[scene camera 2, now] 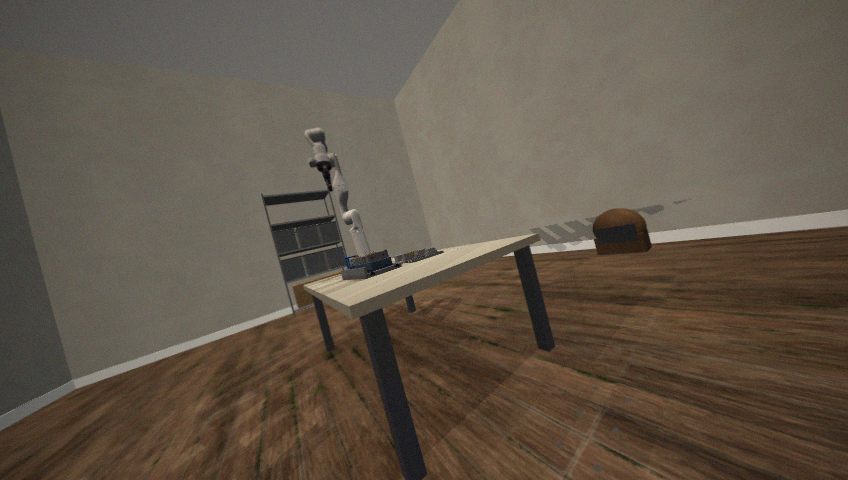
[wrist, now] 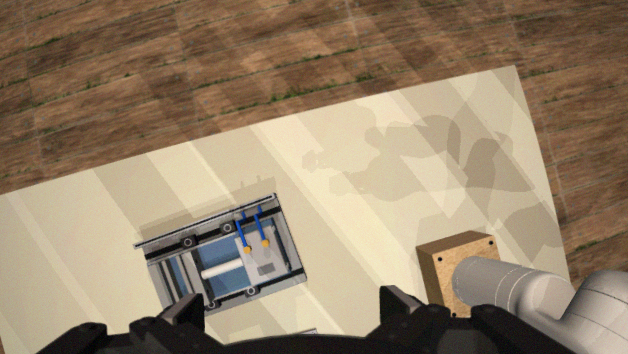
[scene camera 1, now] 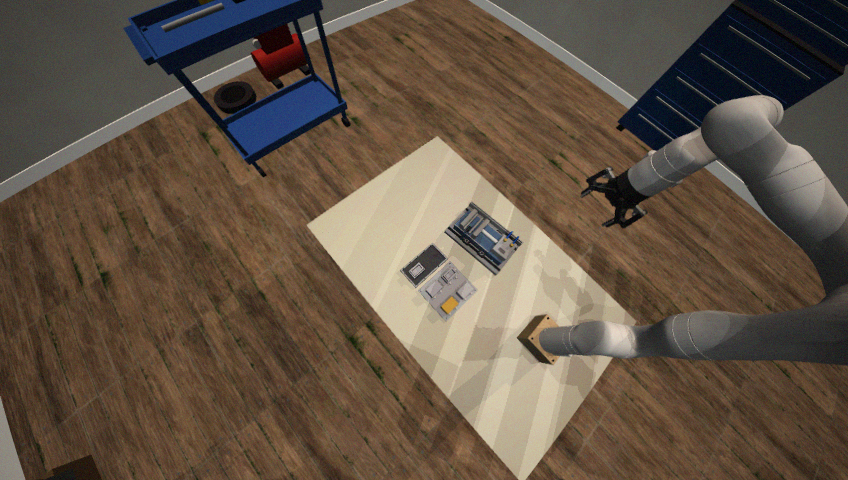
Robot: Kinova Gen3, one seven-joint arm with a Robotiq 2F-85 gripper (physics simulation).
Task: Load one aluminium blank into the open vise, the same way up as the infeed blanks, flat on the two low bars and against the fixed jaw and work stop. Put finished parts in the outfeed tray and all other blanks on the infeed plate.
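Places are measured from the arm's base along level axes (x back, y right, z up), in centimetres.
Where they show: gripper, fingertip midpoint: (scene camera 2: 330, 188) (wrist: 292, 310) (scene camera 1: 593, 210); arm's base, link origin: (scene camera 2: 364, 254) (wrist: 474, 280) (scene camera 1: 550, 340).
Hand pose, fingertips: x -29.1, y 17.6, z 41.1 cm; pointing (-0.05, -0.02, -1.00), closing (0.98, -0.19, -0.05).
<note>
Things, the pixels of their top centre, and the offset from my fingertips.
- grey vise, top centre: (wrist: 210, 271) (scene camera 1: 488, 231) (scene camera 2: 366, 254) dy -4.4, dx -17.6, dz -40.9 cm
- light rectangular part, top centre: (scene camera 1: 416, 269) dy -37.5, dx -25.2, dz -46.7 cm
- grey infeed plate, top centre: (scene camera 1: 448, 290) dy -32.5, dx -10.3, dz -50.0 cm
- flat pale blank, top centre: (scene camera 1: 434, 288) dy -37.1, dx -14.5, dz -46.4 cm
- smaller grey piece, top centre: (scene camera 1: 450, 274) dy -28.1, dx -14.8, dz -46.5 cm
- orange block, top centre: (scene camera 1: 449, 305) dy -36.8, dx -5.5, dz -46.4 cm
My gripper (scene camera 1: 595, 209) (scene camera 2: 330, 189) (wrist: 292, 310) is open and empty, high above the table and off to the vise's side. The blue and grey vise (scene camera 1: 484, 237) (scene camera 2: 368, 261) (wrist: 257, 262) lies on the table; no blank can be made out between its jaws. The dark outfeed tray (scene camera 1: 432, 259) holds one light rectangular part (scene camera 1: 417, 270). The grey infeed plate (scene camera 1: 449, 290) holds a flat pale blank (scene camera 1: 433, 289), another pale blank (scene camera 1: 467, 290), a smaller grey piece (scene camera 1: 449, 274) and an orange block (scene camera 1: 449, 305). Their upper-face details are too small to tell.
The pale table (scene camera 1: 386, 208) (scene camera 2: 452, 270) (wrist: 50, 215) carries the arm's wooden base block (scene camera 1: 544, 324) (wrist: 442, 275). A blue trolley (scene camera 1: 285, 113) and blue drawer cabinet (scene camera 1: 672, 101) stand beyond the table. A shelf rack (scene camera 2: 297, 198) stands behind the arm in scene camera 2.
</note>
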